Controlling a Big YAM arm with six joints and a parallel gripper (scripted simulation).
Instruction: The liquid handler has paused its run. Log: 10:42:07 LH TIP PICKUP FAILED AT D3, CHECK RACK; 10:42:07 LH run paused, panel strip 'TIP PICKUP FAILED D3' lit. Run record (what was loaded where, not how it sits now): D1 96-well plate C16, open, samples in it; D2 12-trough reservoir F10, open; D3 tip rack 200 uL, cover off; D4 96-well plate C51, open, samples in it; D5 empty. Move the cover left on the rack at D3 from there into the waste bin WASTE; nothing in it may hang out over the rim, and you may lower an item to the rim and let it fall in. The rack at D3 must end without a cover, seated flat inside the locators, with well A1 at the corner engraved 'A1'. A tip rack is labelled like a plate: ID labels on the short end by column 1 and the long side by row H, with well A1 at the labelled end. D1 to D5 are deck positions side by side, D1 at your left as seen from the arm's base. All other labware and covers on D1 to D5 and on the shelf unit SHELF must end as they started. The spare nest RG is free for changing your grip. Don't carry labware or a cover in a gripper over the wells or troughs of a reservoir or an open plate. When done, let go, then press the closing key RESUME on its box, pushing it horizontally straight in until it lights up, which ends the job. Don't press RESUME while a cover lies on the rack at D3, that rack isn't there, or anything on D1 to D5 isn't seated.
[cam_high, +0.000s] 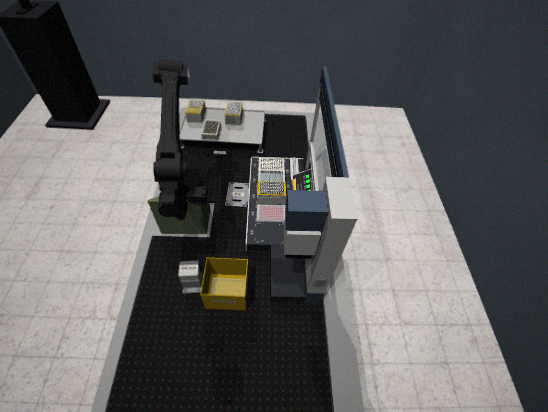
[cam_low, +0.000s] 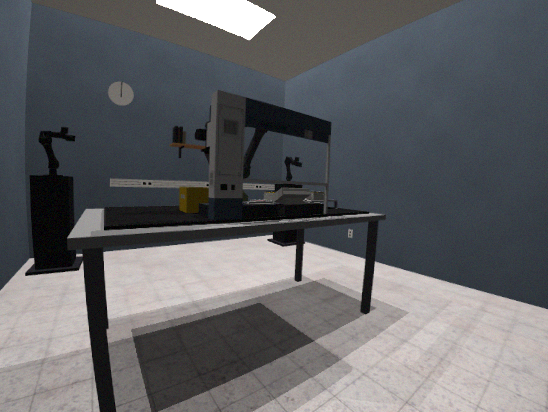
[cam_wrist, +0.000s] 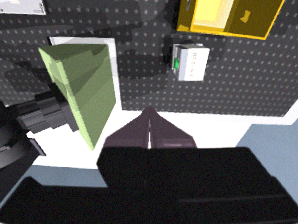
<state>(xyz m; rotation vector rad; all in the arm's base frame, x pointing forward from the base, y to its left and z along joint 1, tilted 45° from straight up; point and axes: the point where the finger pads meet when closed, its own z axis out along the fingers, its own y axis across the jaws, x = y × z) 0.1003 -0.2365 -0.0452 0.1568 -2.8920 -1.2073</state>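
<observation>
Right now the resume key box is 20 mm ahead of my hand, 80 mm to the right of it and 220 mm below it. Round my hand: clear cover 170 mm ahead, 140 mm to the right, 260 mm below; yellow waste bin 160 mm ahead, 140 mm to the right, 240 mm below; pink plate 310 mm ahead, 210 mm to the left, 220 mm below.
</observation>
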